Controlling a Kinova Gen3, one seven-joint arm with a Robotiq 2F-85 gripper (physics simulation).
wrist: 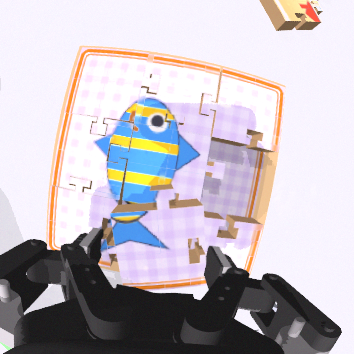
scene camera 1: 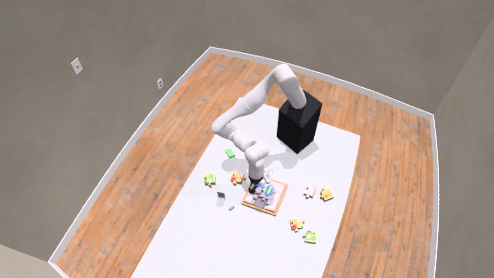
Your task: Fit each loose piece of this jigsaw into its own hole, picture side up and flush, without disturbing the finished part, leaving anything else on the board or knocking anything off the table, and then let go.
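The jigsaw board has an orange-lined frame and shows a blue fish with yellow stripes. My gripper is over the board's near part in the wrist view, shut on the fish-tail piece. This piece is picture side up, blue on lilac checks. The fish body lies beyond it, with brown edges showing between them. How high the piece is cannot be told. An open hole with a shaded floor shows at the board's right side. The fingers hide the board's near left corner.
Loose pieces with other pictures lie around the board: a green one, an orange-red one, a pale one, a yellow one, another orange-red one and another green one. A green block and a small grey item lie left.
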